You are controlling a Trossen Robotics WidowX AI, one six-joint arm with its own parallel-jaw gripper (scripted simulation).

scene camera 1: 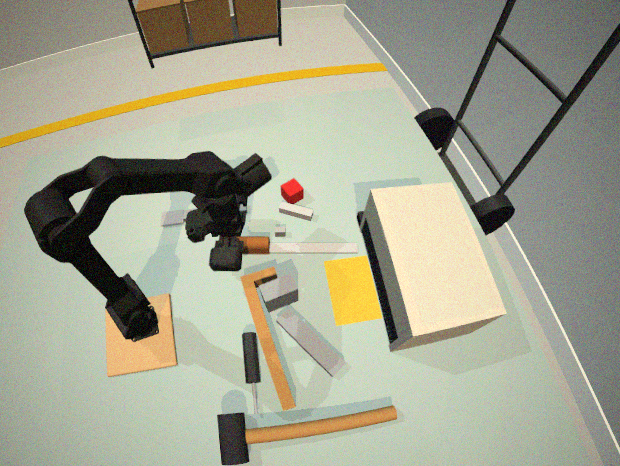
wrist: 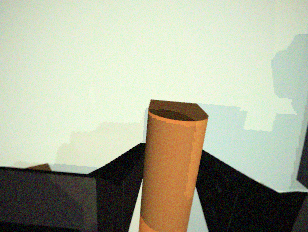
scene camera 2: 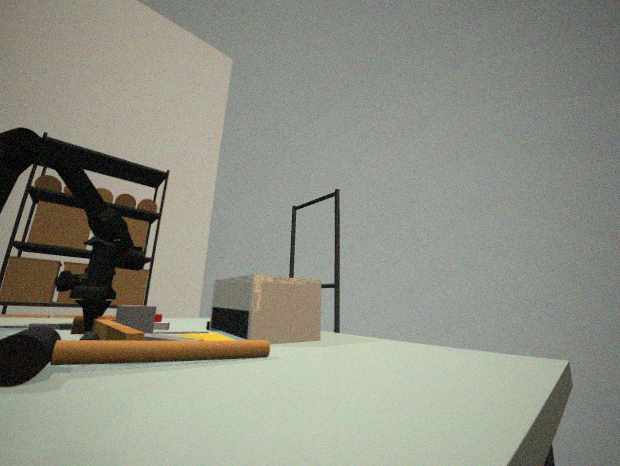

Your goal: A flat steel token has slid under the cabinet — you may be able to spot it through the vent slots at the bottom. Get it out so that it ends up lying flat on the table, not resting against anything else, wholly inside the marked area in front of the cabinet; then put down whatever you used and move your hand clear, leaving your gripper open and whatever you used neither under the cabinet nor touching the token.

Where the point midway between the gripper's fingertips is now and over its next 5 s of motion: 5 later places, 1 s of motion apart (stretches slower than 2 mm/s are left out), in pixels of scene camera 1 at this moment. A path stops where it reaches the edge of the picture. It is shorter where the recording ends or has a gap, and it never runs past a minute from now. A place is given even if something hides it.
The gripper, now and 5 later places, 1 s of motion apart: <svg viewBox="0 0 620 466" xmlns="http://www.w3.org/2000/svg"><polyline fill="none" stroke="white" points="235,246 255,246 272,246 287,246 301,246 311,247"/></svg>
